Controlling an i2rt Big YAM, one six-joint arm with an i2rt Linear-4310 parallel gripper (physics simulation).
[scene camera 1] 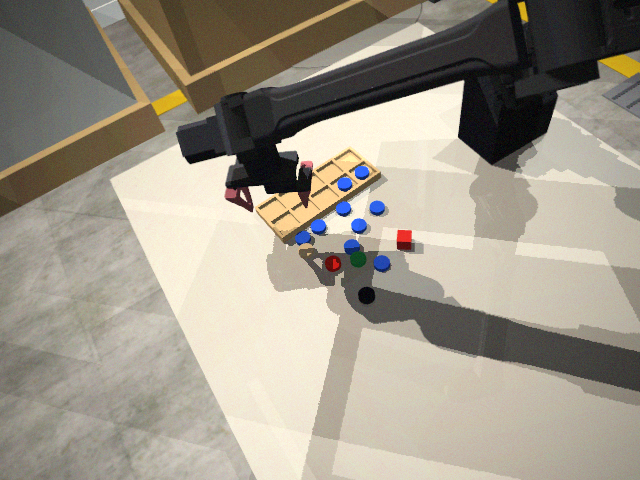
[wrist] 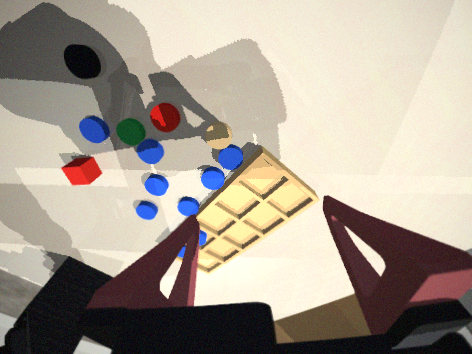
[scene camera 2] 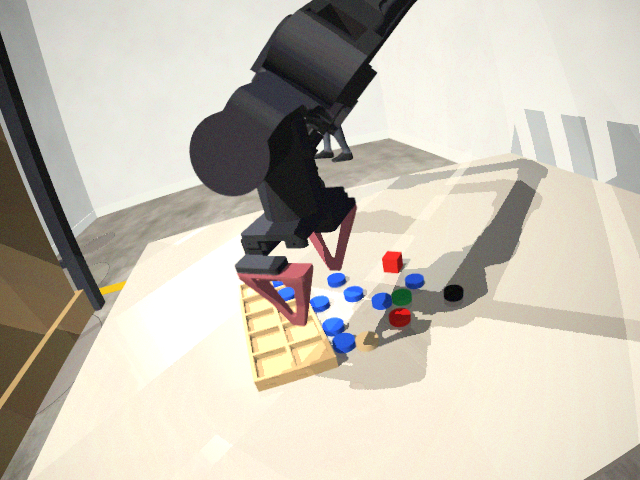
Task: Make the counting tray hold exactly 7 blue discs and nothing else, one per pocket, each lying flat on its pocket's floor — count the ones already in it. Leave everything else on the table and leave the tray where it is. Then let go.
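Note:
The tan counting tray (scene camera 1: pixel 287 235) (scene camera 2: pixel 297 374) (wrist: pixel 289 173) has two rows of pockets. Two blue discs lie in neighbouring pockets at one end of the row nearer the loose discs: the end disc (scene camera 1: pixel 361 172) (scene camera 2: pixel 278 283) (wrist: pixel 183 251) and the one beside it (scene camera 1: pixel 344 183) (scene camera 2: pixel 286 293) (wrist: pixel 201 238). A finger partly hides them in the wrist view. Several blue discs lie outside, including one by the tray's long side (scene camera 1: pixel 318 226) (scene camera 2: pixel 333 326) (wrist: pixel 213 178). My gripper (scene camera 1: pixel 279 208) (scene camera 2: pixel 317 296) (wrist: pixel 258 211) is open and empty, above the tray, fingers wide apart.
Near the loose blue discs are a tan disc (scene camera 1: pixel 308 251) (scene camera 2: pixel 367 341) (wrist: pixel 219 135), a red disc (scene camera 1: pixel 332 263) (scene camera 2: pixel 399 317), a green disc (scene camera 1: pixel 358 259) (scene camera 2: pixel 401 296), a black disc (scene camera 1: pixel 366 295) (scene camera 2: pixel 453 292) and a red cube (scene camera 1: pixel 404 239) (scene camera 2: pixel 392 261) (wrist: pixel 82 171).

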